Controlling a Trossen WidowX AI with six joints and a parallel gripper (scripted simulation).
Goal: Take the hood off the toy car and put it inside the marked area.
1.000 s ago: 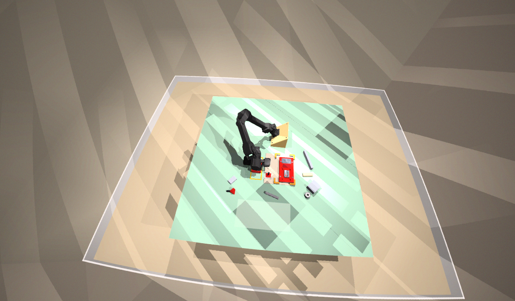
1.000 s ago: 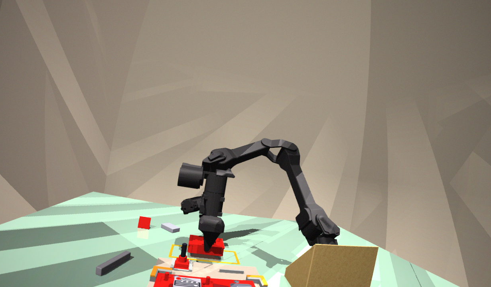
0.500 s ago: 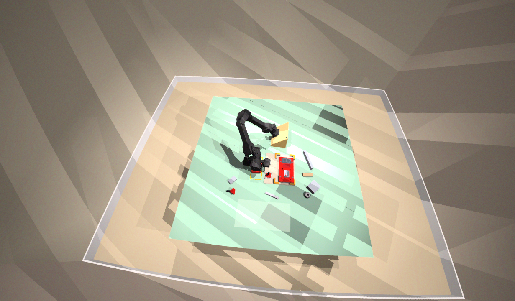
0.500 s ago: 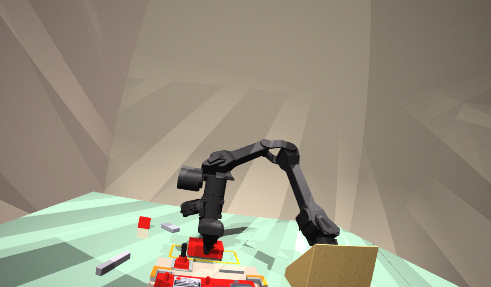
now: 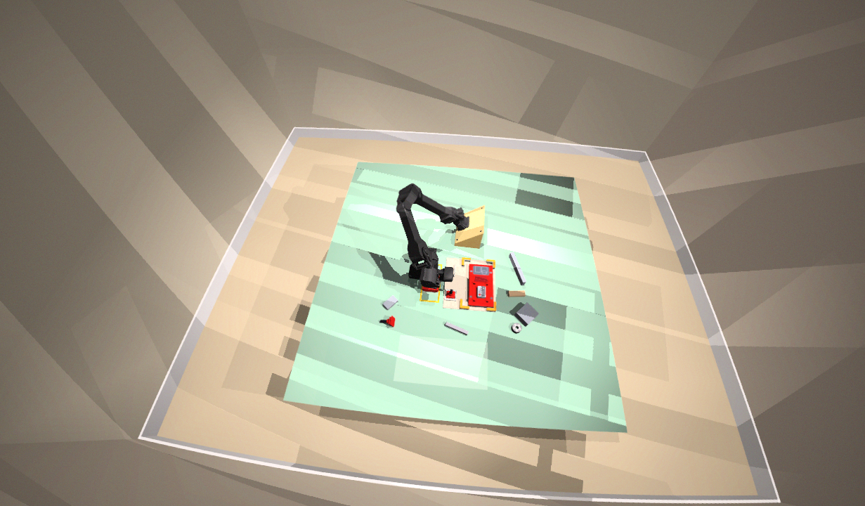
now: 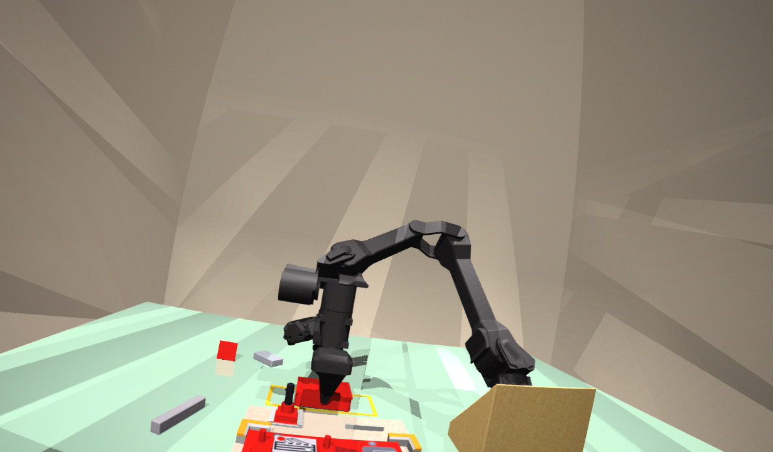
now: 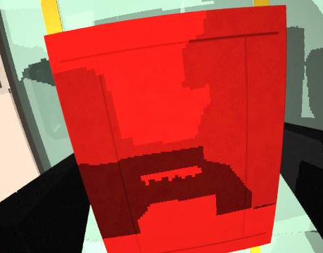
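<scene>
My gripper tip is 10 mm below the red hood. Round my gripper tip: white wheel 380 mm to the left, 170 mm ahead.
</scene>
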